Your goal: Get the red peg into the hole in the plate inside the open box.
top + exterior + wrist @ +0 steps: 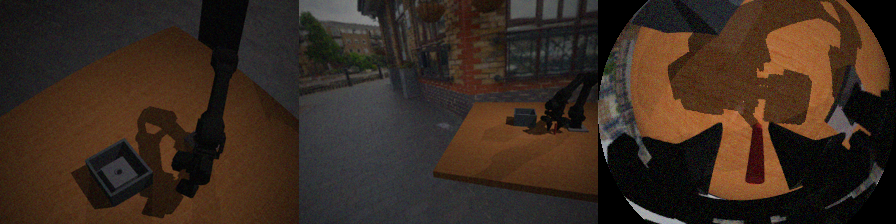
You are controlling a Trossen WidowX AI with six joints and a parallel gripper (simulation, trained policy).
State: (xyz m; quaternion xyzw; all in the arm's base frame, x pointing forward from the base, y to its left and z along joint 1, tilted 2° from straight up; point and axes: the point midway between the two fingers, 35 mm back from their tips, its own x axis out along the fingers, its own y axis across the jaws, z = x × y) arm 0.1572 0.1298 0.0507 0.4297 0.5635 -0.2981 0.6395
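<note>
The plate lies 180 mm ahead of my gripper tip, 160 mm to the right of it and 20 mm above it. Also, from my gripper tip: grey box (180 mm ahead, 160 mm to the right, 10 mm above); then red peg (20 mm behind, 20 mm above, 10 mm to the left).
</note>
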